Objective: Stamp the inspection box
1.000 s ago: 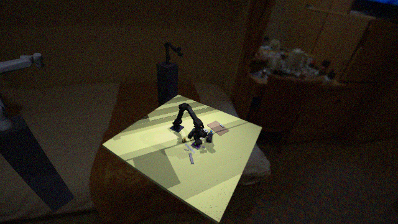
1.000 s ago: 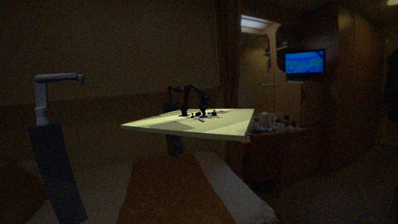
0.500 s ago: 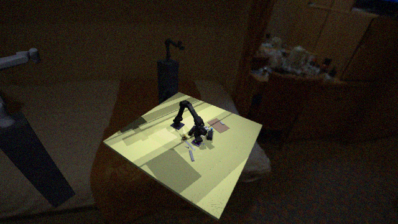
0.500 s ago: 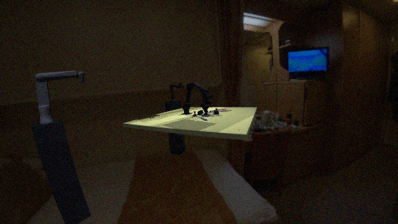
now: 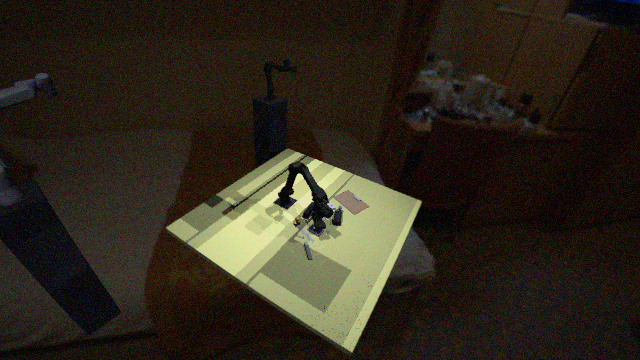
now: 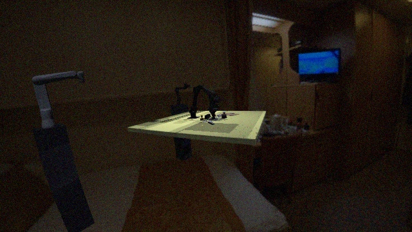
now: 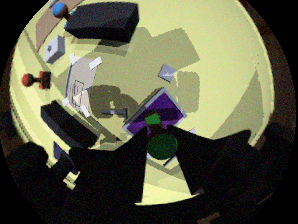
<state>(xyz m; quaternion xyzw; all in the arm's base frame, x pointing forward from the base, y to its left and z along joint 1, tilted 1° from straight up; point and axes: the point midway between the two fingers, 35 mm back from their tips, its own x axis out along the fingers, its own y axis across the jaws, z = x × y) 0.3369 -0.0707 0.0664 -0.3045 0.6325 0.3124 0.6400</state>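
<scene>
My gripper tip is right at the green-topped stamp. The rest, counted from my gripper tip: white card: 14 cm to the left, 6 cm behind, 4 cm below; purple ink pad: 3 cm below; pen: 16 cm to the right, 7 cm ahead, 3 cm below.
</scene>
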